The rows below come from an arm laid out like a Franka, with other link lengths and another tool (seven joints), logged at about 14 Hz.
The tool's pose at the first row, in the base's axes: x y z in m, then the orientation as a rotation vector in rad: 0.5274, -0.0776, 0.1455, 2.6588, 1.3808, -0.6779
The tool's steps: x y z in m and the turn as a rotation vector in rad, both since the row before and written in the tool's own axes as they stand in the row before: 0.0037, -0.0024, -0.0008, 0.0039, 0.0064, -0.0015; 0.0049, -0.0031, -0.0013, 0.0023, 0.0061, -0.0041; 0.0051, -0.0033, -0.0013, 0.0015, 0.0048, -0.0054; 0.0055, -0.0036, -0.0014, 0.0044, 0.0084, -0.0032; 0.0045, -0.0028, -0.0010, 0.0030, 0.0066, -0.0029; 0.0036, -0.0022, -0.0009, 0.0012, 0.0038, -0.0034; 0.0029, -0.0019, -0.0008, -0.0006, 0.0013, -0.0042; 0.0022, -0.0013, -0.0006, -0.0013, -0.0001, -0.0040; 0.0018, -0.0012, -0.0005, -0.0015, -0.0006, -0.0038; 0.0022, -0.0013, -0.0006, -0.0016, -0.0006, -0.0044; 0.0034, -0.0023, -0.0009, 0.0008, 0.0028, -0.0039; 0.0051, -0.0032, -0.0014, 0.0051, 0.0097, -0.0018; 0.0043, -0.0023, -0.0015, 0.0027, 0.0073, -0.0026; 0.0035, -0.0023, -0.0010, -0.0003, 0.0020, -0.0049; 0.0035, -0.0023, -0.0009, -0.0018, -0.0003, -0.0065
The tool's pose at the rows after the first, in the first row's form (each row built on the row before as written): 0.5276, -0.0731, 0.1450, 2.6655, 1.3846, -0.6735; 0.5281, -0.0672, 0.1446, 2.6695, 1.3920, -0.6683; 0.5285, -0.0610, 0.1442, 2.6712, 1.4009, -0.6641; 0.5289, -0.0543, 0.1438, 2.6788, 1.4077, -0.6578; 0.5293, -0.0489, 0.1434, 2.6842, 1.4136, -0.6524; 0.5296, -0.0446, 0.1432, 2.6860, 1.4194, -0.6490; 0.5298, -0.0410, 0.1431, 2.6842, 1.4257, -0.6471; 0.5301, -0.0384, 0.1430, 2.6810, 1.4313, -0.6463; 0.5302, -0.0362, 0.1430, 2.6774, 1.4365, -0.6460; 0.5304, -0.0336, 0.1429, 2.6734, 1.4426, -0.6456; 0.5305, -0.0294, 0.1428, 2.6738, 1.4489, -0.6431; 0.5308, -0.0232, 0.1427, 2.6835, 1.4541, -0.6357; 0.5315, -0.0182, 0.1429, 2.6893, 1.4597, -0.6292; 0.5317, -0.0139, 0.1430, 2.6878, 1.4672, -0.6267; 0.5318, -0.0096, 0.1430, 2.6826, 1.4763, -0.6258
